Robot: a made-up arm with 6 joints. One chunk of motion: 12 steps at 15 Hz.
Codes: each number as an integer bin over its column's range. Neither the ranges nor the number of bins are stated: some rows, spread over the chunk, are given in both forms.
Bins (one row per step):
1: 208 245 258 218 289 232
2: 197 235 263 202 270 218
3: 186 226 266 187 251 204
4: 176 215 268 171 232 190
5: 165 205 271 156 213 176
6: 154 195 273 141 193 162
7: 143 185 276 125 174 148
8: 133 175 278 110 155 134
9: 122 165 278 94 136 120
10: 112 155 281 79 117 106
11: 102 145 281 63 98 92
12: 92 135 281 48 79 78
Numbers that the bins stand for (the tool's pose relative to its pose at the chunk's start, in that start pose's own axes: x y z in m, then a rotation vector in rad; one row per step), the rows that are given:
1: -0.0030 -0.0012 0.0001 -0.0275 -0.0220 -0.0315
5: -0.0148 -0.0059 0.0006 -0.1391 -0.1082 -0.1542
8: -0.0236 -0.0095 0.0009 -0.2220 -0.1741 -0.2463
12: -0.0348 -0.0141 0.0010 -0.3336 -0.2603 -0.3690
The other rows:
2: -0.0060 -0.0024 0.0003 -0.0563 -0.0435 -0.0622
3: -0.0090 -0.0035 0.0004 -0.0833 -0.0651 -0.0929
4: -0.0118 -0.0048 0.0005 -0.1121 -0.0867 -0.1236
6: -0.0178 -0.0071 0.0007 -0.1661 -0.1309 -0.1849
7: -0.0208 -0.0083 0.0008 -0.1950 -0.1525 -0.2156
9: -0.0266 -0.0106 0.0009 -0.2508 -0.1956 -0.2770
10: -0.0293 -0.0118 0.0010 -0.2778 -0.2172 -0.3077
11: -0.0321 -0.0130 0.0010 -0.3066 -0.2388 -0.3384

